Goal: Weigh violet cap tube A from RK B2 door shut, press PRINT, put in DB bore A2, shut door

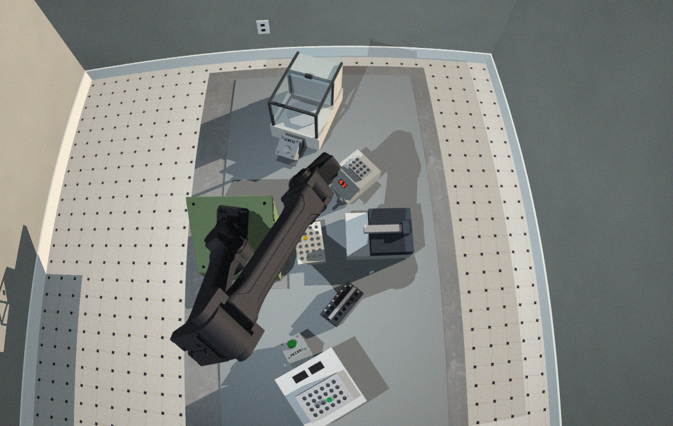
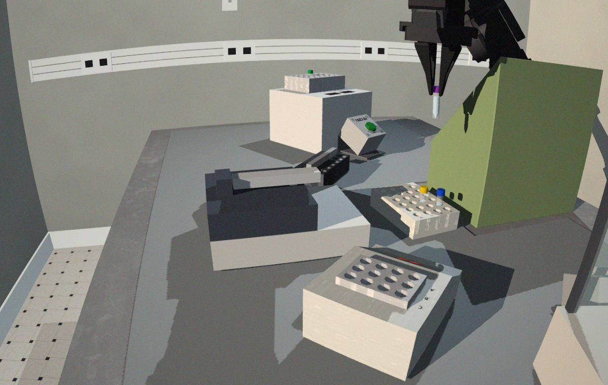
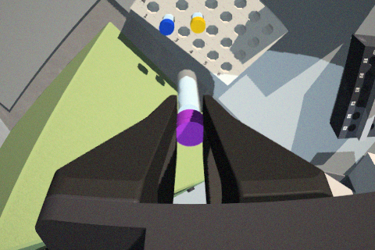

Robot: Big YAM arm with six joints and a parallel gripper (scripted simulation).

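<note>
Now: hand 6 cm past the octagonal balance pan, 41 cm to the right of it and 13 cm above it. The rest, counted from my hand: tube rack RK: 1 cm ahead, 3 cm to the right, 19 cm below; dry block DB: 12 cm ahead, 21 cm to the left, 18 cm below; spectrophotometer SP: 22 cm ahead, 2 cm to the left, 14 cm below.
</note>
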